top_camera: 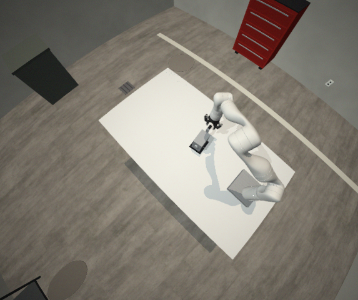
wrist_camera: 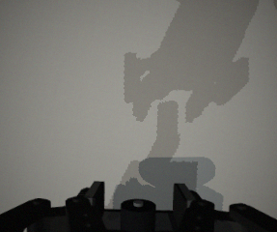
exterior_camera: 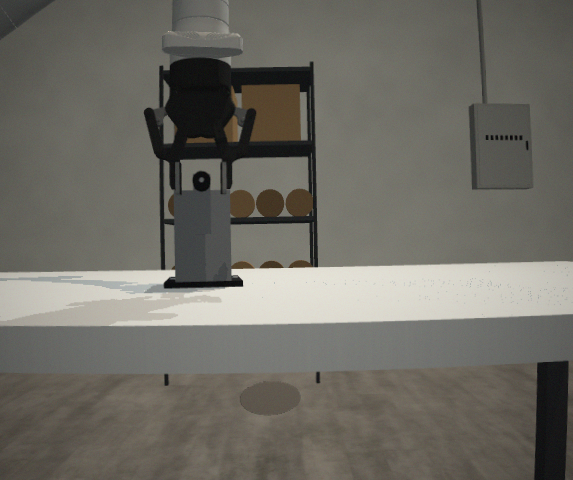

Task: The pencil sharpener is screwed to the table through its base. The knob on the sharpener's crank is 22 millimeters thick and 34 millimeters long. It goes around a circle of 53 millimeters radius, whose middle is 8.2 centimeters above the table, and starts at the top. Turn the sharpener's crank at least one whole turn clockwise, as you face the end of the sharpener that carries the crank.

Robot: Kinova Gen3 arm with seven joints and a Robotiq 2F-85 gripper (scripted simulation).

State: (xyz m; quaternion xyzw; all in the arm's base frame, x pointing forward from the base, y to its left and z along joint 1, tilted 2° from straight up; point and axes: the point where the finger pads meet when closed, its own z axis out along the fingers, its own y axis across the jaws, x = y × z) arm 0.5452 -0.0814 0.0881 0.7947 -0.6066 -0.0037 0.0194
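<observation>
My gripper is now 2 cm to the right of the knob.
</observation>
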